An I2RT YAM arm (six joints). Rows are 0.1 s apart.
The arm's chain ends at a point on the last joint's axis. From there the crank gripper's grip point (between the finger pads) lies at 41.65 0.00 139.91 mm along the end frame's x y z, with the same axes.
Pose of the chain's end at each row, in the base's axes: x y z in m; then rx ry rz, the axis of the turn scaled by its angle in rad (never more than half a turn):
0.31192 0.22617 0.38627 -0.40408 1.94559 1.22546
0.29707 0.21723 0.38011 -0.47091 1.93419 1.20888
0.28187 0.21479 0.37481 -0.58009 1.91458 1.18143
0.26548 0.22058 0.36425 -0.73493 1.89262 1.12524
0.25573 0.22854 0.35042 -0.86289 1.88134 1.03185
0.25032 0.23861 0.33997 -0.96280 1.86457 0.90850
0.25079 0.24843 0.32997 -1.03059 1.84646 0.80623
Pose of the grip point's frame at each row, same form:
0.34793 0.35282 0.32324 -0.40408 1.94559 1.22546
0.33089 0.34344 0.31503 -0.47091 1.93419 1.20888
0.31203 0.34002 0.30613 -0.58009 1.91458 1.18143
0.29141 0.34267 0.28854 -0.73493 1.89262 1.12524
0.28217 0.34463 0.26596 -0.86289 1.88134 1.03185
0.28253 0.34693 0.24756 -0.96280 1.86457 0.90850
0.28904 0.35017 0.23253 -1.03059 1.84646 0.80623

